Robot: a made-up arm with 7 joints.
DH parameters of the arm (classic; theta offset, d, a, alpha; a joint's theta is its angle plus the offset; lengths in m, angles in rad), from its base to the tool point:
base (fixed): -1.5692 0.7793 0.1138 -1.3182
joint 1: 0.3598 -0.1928 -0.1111 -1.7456
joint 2: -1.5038 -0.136 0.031 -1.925
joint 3: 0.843 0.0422 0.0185 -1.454
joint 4: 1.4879 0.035 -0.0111 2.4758
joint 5: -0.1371 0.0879 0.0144 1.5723
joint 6: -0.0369 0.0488 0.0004 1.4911
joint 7: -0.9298 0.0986 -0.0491 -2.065
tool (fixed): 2.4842 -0.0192 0 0
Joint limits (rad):
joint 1: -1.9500..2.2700
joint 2: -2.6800..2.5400
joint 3: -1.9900..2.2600
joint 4: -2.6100..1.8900
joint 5: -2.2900..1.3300
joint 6: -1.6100..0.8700
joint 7: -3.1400..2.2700
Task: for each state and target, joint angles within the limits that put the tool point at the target. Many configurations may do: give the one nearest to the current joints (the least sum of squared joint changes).
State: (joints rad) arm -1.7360 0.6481 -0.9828 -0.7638 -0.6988 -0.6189 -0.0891
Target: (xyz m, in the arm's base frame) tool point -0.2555 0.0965 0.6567
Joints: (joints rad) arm -1.8715 0.7520 -0.9771 -0.8440 -0.6437 -0.5989 -0.1225
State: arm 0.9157 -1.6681 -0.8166 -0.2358 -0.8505 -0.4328 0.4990
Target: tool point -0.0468 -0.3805 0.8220
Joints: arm 1.6978 -1.6850 -0.6988 -0.2172 -1.0690 -0.3384 0.5790
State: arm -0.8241 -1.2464 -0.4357 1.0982 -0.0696 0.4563 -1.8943
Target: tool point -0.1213 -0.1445 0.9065
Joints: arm 0.1561 -1.1051 -0.8943 1.2867 0.0457 -0.0210 -2.0499
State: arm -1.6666 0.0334 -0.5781 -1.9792 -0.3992 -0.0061 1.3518
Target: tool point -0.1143 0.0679 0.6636
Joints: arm -1.6781 0.3361 -0.6243 -2.0911 0.1094 -0.0650 1.0899
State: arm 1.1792 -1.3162 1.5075 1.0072 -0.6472 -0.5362 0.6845
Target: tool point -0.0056 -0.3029 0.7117
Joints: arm 1.8601 -1.5260 1.8002 0.2831 -0.6480 -0.5595 0.3460
